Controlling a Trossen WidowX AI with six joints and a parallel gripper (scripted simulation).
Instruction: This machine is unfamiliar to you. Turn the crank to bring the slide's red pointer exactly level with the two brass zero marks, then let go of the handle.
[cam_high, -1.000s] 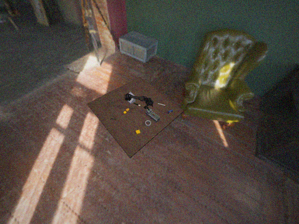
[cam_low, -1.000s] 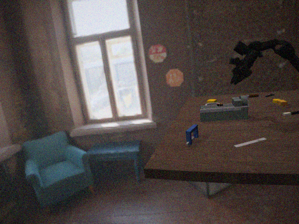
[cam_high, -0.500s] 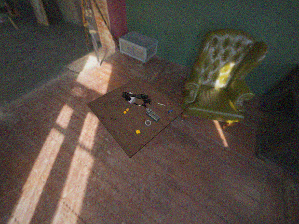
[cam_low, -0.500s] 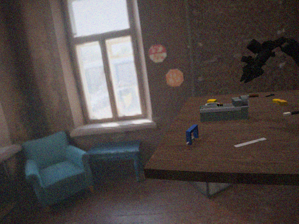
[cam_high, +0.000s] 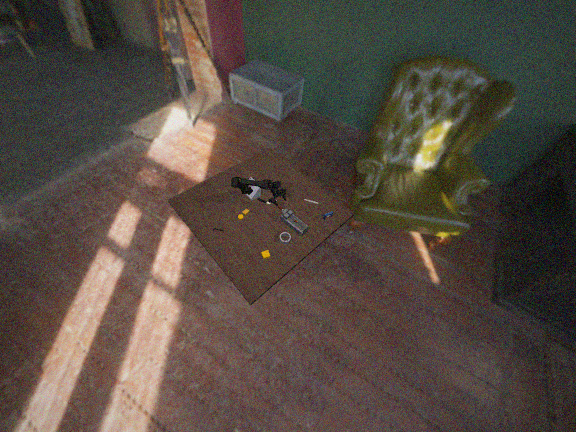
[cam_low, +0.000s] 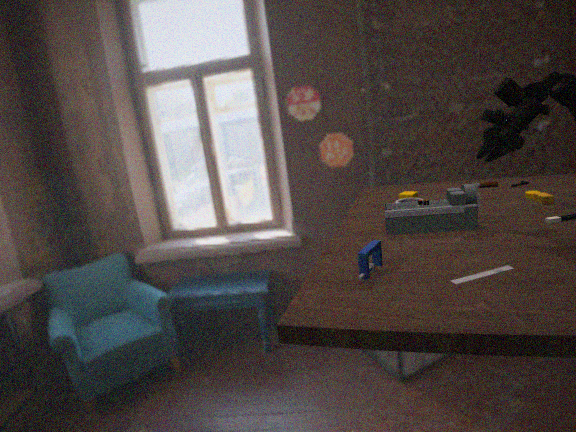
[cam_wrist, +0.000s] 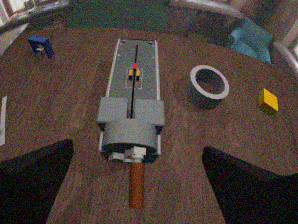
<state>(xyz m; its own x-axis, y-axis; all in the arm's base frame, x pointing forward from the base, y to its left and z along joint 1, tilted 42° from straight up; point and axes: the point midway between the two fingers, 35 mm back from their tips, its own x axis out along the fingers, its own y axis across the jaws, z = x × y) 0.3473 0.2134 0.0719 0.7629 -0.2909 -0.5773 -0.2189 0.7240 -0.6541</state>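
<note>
The crank handle lies 80 mm below my gripper tip, 20 mm behind it and 10 mm to the right of it. The rest, counted from my gripper tip: yellow block (340 mm to the right, 270 mm ahead, 180 mm below); then white strip (370 mm to the left, 190 mm below, 10 mm ahead); then red pointer (170 mm ahead, 110 mm below, 50 mm to the left).
</note>
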